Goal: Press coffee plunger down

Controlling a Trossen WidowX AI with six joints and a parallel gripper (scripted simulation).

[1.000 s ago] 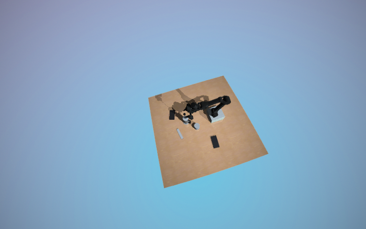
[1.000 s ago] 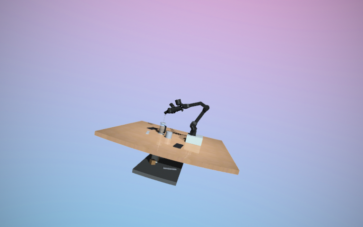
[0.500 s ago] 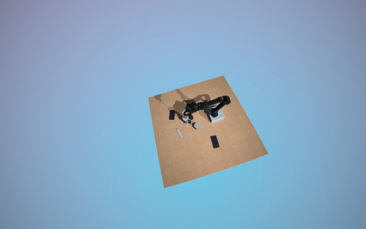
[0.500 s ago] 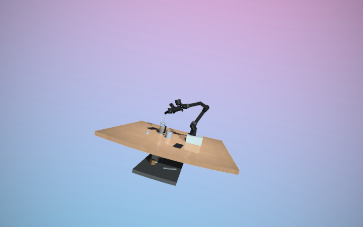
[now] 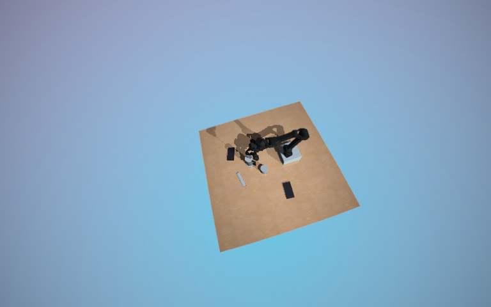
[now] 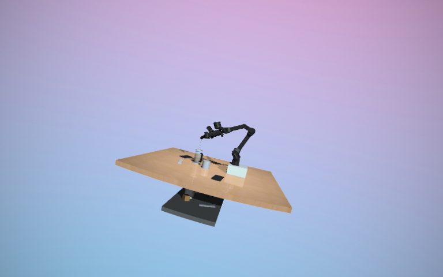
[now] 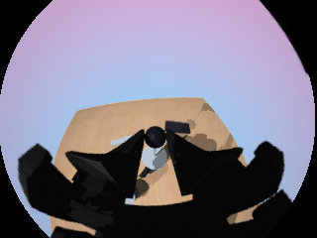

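My gripper tip is now 20 mm past the coffee press, 20 mm to the right of it and 130 mm above it.
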